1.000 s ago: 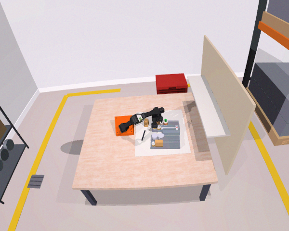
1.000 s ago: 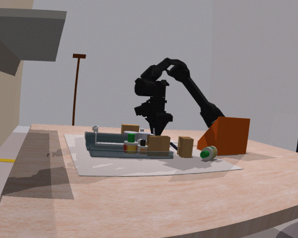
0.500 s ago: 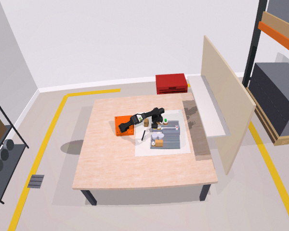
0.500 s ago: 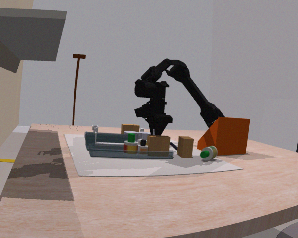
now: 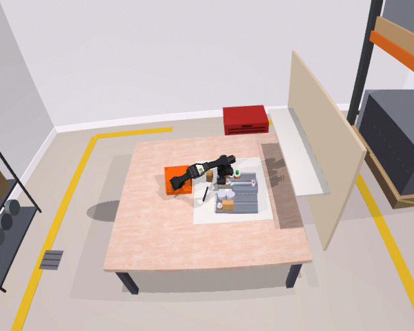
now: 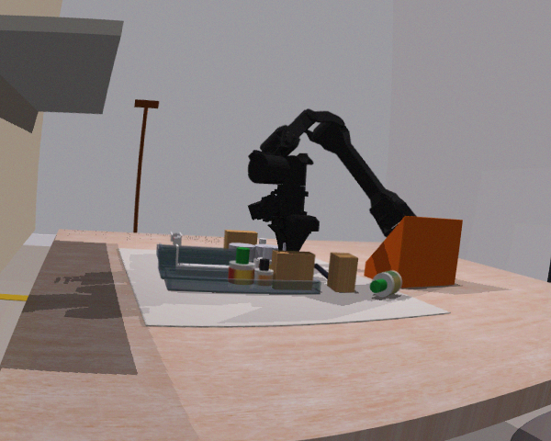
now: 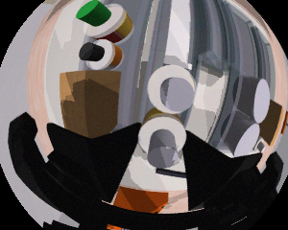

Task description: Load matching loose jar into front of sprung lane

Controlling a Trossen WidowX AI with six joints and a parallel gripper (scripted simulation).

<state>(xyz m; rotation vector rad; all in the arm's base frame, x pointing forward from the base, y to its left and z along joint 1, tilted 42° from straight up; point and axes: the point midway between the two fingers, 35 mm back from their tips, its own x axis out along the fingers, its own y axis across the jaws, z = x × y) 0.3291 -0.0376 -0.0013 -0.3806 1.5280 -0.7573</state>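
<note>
The black-lidded jar is 80 mm ahead of my gripper tip, 60 mm to the left of it and 10 mm below it. Also, from my gripper tip: pusher plate: 140 mm ahead, 60 mm to the right, 10 mm above; sprung lane: 130 mm ahead, 60 mm to the right, 20 mm below.
</note>
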